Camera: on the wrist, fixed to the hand. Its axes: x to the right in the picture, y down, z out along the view.
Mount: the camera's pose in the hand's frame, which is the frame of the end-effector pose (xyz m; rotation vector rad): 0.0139 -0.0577 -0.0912 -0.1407 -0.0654 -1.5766
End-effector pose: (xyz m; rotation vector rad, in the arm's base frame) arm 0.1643 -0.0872 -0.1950 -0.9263 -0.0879 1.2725
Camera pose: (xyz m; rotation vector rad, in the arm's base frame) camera 0.2623 -0.1248 -0.2236 -0.6108 -0.7935 -0.1833
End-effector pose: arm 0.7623 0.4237 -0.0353 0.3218 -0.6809 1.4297
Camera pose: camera 0.8399 0.4803 -0.0864 0.5963 -0.3526 -0.1302
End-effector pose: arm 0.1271 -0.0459 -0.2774 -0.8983 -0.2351 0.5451
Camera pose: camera 0.1968 -0.1289 -0.2876 -0.5837 -0.9228 -0.9165
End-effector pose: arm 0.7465 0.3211 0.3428 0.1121 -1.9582 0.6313
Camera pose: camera 0.8343 0.3177 0.4070 1.3991 -1.3651 -0.5569
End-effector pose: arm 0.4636 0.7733 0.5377 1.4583 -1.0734 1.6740
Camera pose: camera 0.4720 0.8801 0.5568 1.5106 0.1256 0.3832
